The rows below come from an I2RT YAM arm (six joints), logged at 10 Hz.
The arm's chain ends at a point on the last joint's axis. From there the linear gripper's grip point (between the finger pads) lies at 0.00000 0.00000 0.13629 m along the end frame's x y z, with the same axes.
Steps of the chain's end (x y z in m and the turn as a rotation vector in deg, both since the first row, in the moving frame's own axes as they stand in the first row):
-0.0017 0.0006 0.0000 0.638 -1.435 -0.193
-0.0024 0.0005 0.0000 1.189 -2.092 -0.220
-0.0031 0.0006 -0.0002 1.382 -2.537 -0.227
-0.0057 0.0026 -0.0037 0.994 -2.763 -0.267
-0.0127 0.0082 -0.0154 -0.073 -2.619 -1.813
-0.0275 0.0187 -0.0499 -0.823 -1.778 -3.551
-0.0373 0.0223 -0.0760 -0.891 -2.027 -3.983
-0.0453 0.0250 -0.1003 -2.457 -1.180 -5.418
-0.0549 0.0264 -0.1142 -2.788 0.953 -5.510
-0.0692 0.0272 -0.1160 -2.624 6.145 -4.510
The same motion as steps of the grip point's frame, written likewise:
-0.0051 -0.0009 -0.0001 0.638 -1.435 -0.193
-0.0074 -0.0023 -0.0001 1.189 -2.092 -0.220
-0.0091 -0.0027 -0.0004 1.382 -2.537 -0.227
-0.0123 0.0003 -0.0039 0.994 -2.763 -0.267
-0.0189 0.0085 -0.0155 -0.073 -2.619 -1.813
-0.0317 0.0208 -0.0500 -0.823 -1.778 -3.551
-0.0420 0.0246 -0.0761 -0.891 -2.027 -3.983
-0.0478 0.0310 -0.1005 -2.457 -1.180 -5.418
-0.0523 0.0329 -0.1144 -2.788 0.953 -5.510
-0.0544 0.0328 -0.1169 -2.624 6.145 -4.510

